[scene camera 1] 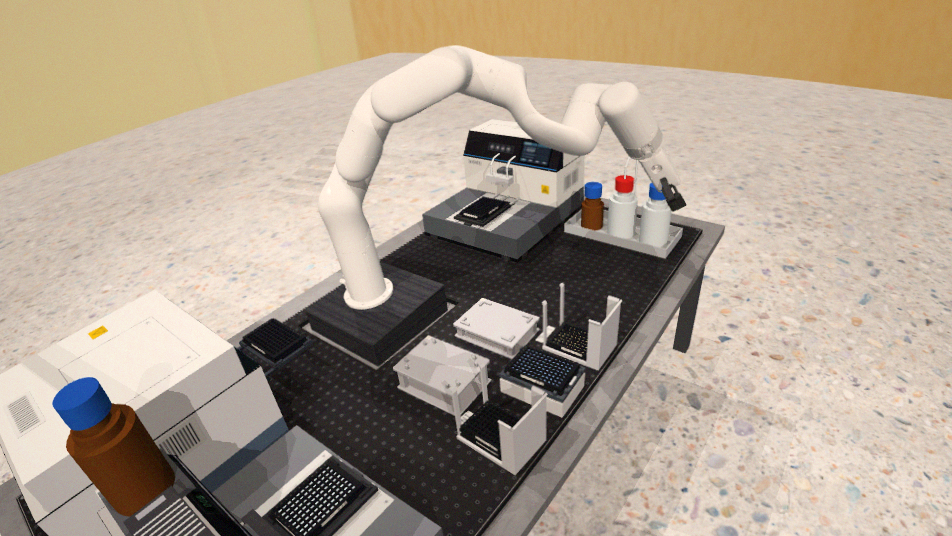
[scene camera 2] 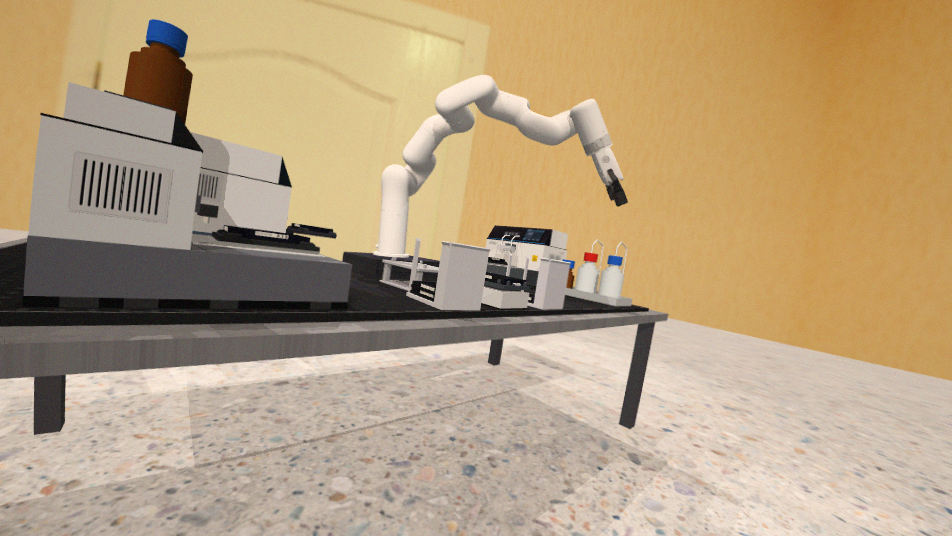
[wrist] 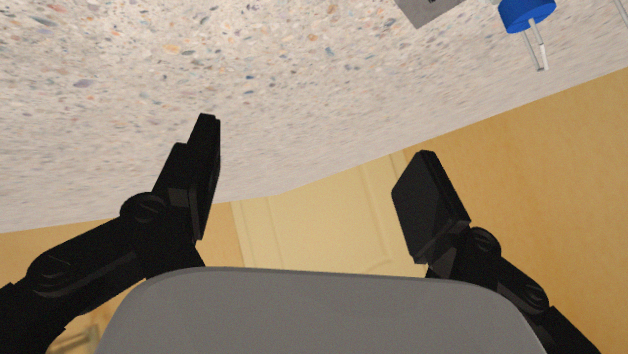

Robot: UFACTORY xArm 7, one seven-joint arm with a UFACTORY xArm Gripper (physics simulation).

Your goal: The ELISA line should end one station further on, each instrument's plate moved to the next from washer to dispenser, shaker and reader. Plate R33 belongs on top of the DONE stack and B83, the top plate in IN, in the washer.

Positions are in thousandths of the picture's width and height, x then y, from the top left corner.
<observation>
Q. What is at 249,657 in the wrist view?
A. The gripper.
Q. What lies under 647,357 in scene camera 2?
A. The gripper.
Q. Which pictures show the gripper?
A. Scene camera 1, scene camera 2 and the wrist view: all of them.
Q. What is the gripper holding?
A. Nothing.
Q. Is the gripper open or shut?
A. Open.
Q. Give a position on a brown bottle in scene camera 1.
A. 114,824
</observation>
